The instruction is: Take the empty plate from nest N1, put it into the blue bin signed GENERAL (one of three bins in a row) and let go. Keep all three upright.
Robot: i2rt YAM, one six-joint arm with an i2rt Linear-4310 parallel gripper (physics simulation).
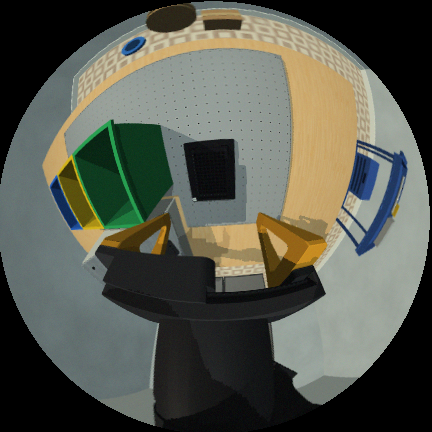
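A black rectangular block with a fine grid in its top stands on the grey perforated board, ahead of the fingers. I cannot tell the plate from its nest there, and no N1 label is readable. The blue bin is the far left one of three in a row, beyond the yellow bin and the green bin. All three look upright. The GENERAL sign does not show, and little of the blue bin's inside is visible. My gripper is open with nothing between its orange fingers, above and short of the black block.
The grey perforated board lies on the wooden table. The large green bin stands close to the left of the block. A blue framed object is at the far right. A blue ring-shaped object and a dark round object are beyond the table.
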